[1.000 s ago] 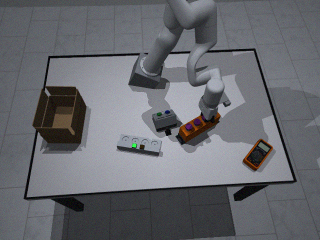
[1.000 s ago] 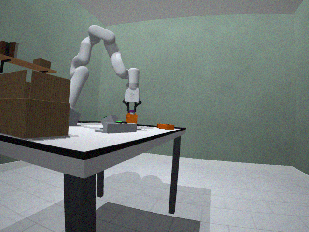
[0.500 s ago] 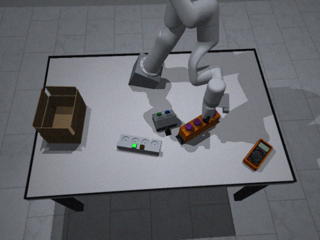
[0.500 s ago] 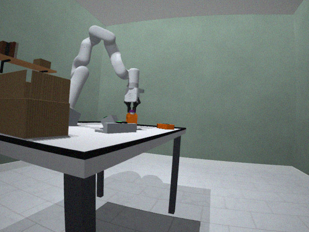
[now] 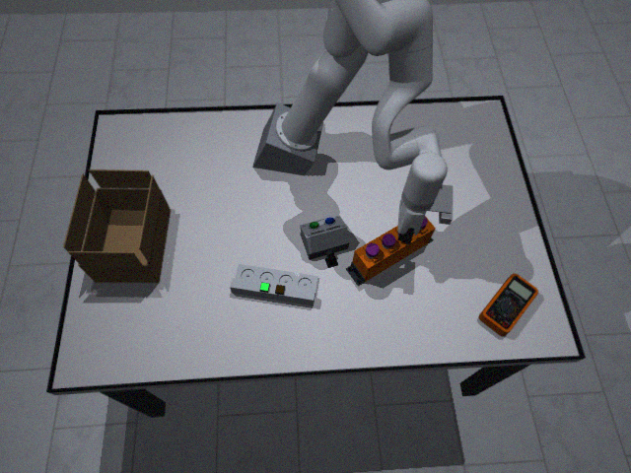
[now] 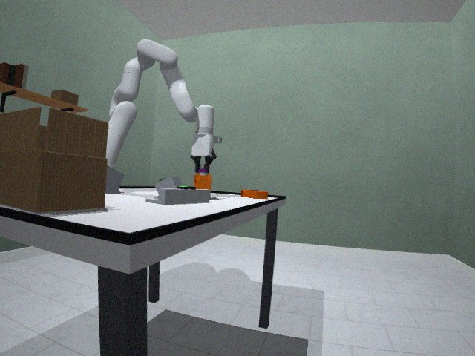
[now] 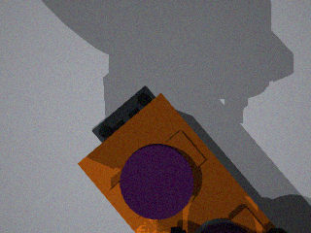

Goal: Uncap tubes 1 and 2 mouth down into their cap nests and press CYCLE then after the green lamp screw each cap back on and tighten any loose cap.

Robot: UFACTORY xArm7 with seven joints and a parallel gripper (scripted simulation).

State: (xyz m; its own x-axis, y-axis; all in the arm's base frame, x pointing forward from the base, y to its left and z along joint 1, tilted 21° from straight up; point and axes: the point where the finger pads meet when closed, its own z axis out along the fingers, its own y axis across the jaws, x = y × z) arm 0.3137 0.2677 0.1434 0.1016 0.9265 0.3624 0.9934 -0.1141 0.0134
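The purple cap lies 10 mm below my hand. Also, from my hand: tube 1: 30 mm behind, 40 mm to the left, 10 mm below; then blue key: 50 mm behind, 190 mm to the right, 60 mm below; then grey key housing: 20 mm behind, 210 mm to the right, 70 mm below.
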